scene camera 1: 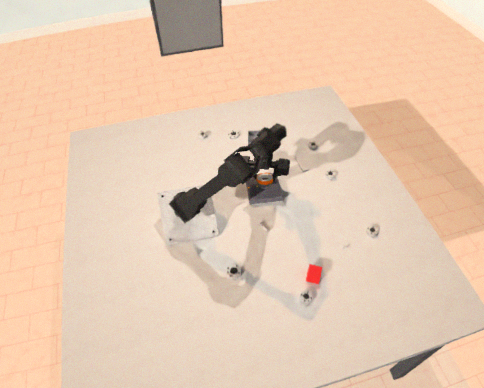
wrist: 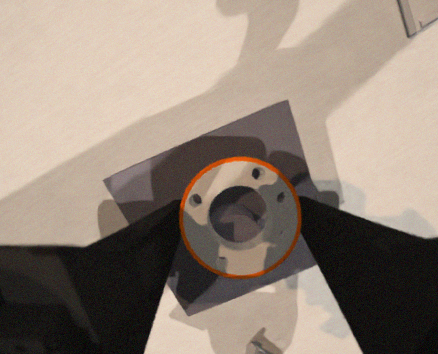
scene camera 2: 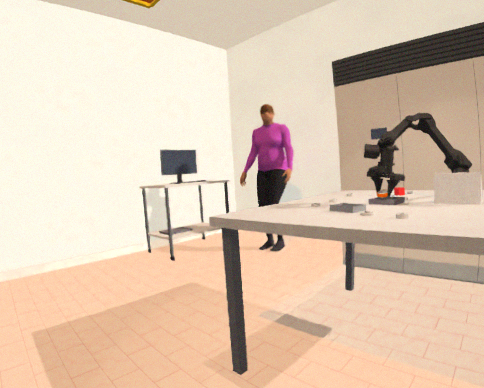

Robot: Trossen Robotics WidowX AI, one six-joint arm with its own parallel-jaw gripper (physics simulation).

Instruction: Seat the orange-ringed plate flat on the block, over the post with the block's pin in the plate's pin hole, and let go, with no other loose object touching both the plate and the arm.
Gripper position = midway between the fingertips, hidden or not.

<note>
I see my gripper (wrist: 238, 205), an orange-ringed plate (wrist: 243, 260) and a dark grey block (wrist: 270, 134).
</note>
